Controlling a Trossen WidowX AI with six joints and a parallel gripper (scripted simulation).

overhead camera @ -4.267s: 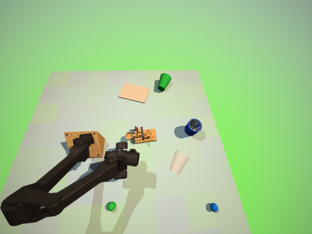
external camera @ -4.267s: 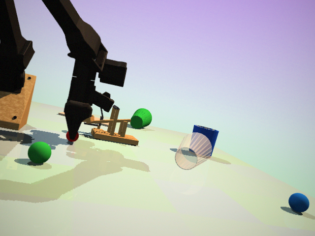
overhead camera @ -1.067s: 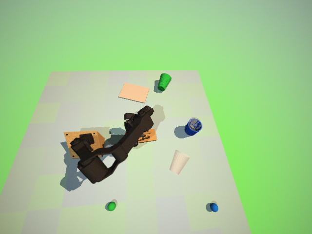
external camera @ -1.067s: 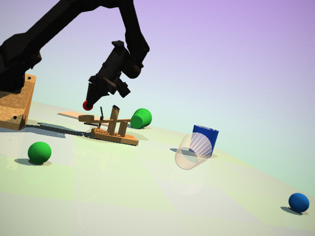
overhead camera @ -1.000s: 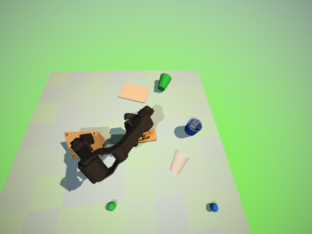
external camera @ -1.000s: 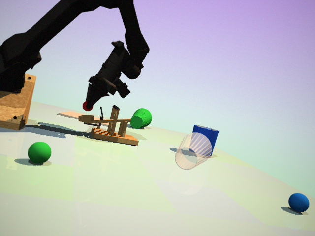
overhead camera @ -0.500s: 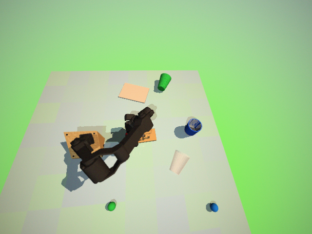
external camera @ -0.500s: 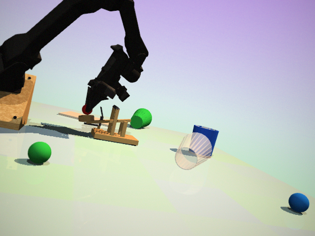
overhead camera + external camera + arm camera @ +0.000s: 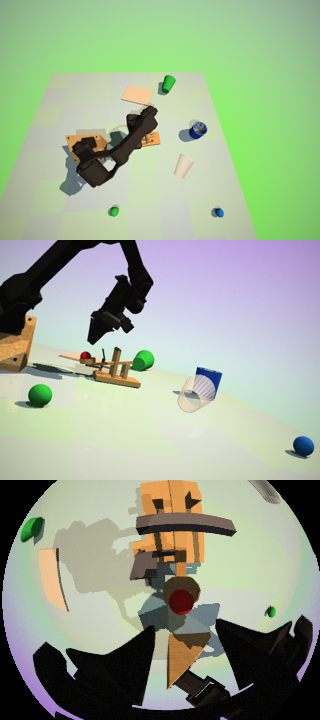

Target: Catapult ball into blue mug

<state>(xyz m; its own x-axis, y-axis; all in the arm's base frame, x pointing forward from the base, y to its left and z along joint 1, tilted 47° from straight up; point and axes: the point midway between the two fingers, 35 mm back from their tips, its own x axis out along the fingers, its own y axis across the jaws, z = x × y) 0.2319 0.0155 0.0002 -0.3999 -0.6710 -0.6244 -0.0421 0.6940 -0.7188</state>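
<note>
Now: the red ball 40 mm below my gripper tip. Round my gripper tip: wooden catapult 70 mm ahead, 20 mm to the left, 50 mm below; catapult frame 90 mm ahead, 20 mm below; green ball 100 mm behind, 350 mm to the right, 80 mm below.
</note>
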